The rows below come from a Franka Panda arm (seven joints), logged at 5 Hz.
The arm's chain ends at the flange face. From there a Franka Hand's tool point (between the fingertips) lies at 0.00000 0.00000 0.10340 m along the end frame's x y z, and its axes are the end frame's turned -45 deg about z.
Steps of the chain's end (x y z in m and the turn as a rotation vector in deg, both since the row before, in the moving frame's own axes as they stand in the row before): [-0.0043 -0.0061 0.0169 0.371 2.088 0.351]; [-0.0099 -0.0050 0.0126 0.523 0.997 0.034]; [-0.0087 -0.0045 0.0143 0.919 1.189 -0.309]
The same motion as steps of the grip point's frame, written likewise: [0.0044 -0.0052 0.0168 -1.214 1.739 0.351]; [-0.0015 -0.0099 0.0126 -0.335 1.075 0.034]; [-0.0003 -0.0090 0.0143 -0.191 1.491 -0.309]
